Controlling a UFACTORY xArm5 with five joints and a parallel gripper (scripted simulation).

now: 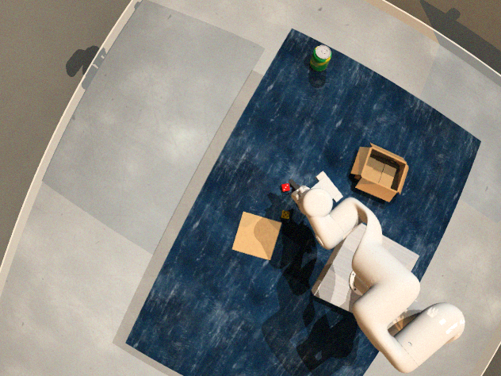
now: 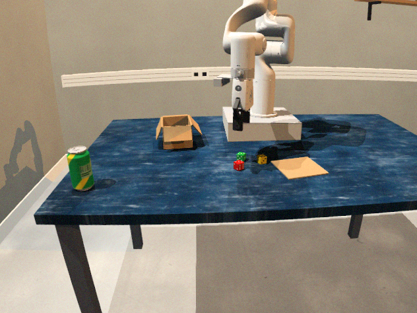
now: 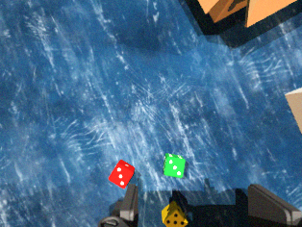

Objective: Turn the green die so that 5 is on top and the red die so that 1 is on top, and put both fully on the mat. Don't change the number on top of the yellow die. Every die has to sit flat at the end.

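Now: the green die 12 cm below my hand. The rest, counted from my hand: red die (7 cm ahead, 3 cm to the right, 12 cm below); then mat (11 cm ahead, 17 cm to the left, 13 cm below); then yellow die (4 cm ahead, 6 cm to the left, 12 cm below).
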